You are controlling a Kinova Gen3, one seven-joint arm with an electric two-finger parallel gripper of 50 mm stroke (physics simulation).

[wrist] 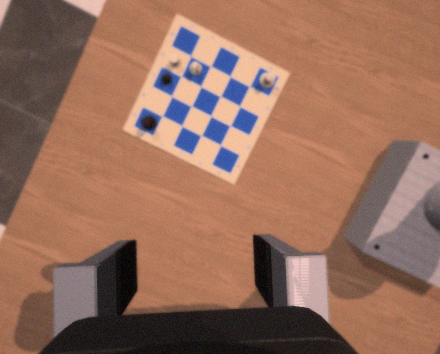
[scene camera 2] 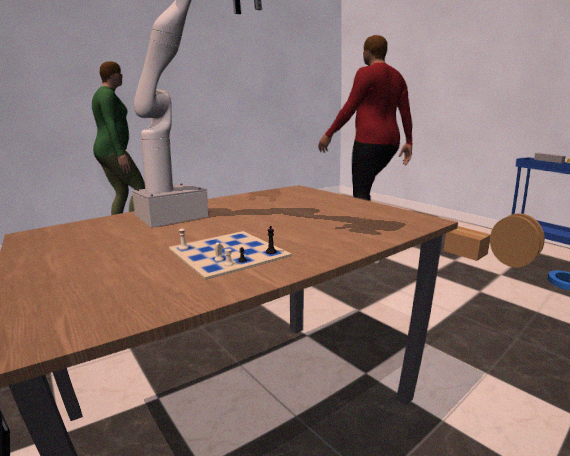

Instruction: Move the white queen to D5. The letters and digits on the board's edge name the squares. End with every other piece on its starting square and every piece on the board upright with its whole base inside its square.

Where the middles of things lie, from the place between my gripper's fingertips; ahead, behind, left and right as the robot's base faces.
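The chessboard [scene camera 2: 200, 256] sits 57 cm below my hand, and it is also 3 cm ahead of the hand and 10 cm to the right of it.
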